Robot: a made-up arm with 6 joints. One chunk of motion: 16 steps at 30 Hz.
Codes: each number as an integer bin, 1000 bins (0 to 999) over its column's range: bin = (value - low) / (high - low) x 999, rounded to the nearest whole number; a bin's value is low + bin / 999 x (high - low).
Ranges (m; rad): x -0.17..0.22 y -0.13..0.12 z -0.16..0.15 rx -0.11..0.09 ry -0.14..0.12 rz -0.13..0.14
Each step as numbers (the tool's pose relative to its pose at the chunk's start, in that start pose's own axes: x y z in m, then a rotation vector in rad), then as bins.
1 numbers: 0.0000 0.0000 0.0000 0.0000 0.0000 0.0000
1 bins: 435 519 516 549 538 481
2 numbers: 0.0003 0.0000 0.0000 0.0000 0.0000 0.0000
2 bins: 436 519 516 549 538 481
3 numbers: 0.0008 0.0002 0.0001 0.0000 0.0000 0.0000
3 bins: 438 520 516 549 538 481
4 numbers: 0.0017 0.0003 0.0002 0.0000 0.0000 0.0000
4 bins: 440 521 516 549 538 481
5 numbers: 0.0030 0.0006 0.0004 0.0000 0.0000 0.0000
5 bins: 443 522 517 549 538 481
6 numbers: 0.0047 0.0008 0.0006 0.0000 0.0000 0.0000
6 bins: 448 523 518 549 538 481
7 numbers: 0.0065 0.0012 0.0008 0.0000 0.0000 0.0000
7 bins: 452 524 518 549 538 481
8 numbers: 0.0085 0.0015 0.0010 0.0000 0.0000 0.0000
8 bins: 457 525 519 549 538 481
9 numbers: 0.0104 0.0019 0.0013 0.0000 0.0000 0.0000
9 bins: 462 527 520 549 538 481
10 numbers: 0.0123 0.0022 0.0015 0.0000 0.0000 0.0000
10 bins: 467 528 520 549 538 481
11 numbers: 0.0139 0.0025 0.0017 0.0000 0.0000 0.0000
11 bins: 471 529 521 549 538 481
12 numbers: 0.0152 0.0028 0.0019 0.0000 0.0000 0.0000
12 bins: 474 531 522 549 538 481
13 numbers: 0.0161 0.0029 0.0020 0.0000 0.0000 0.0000
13 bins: 477 531 522 549 538 481
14 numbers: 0.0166 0.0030 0.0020 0.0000 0.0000 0.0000
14 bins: 478 531 522 549 538 481
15 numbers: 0.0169 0.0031 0.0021 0.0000 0.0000 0.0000
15 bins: 479 532 522 549 538 481
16 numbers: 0.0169 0.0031 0.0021 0.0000 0.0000 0.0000
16 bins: 479 532 522 549 538 481
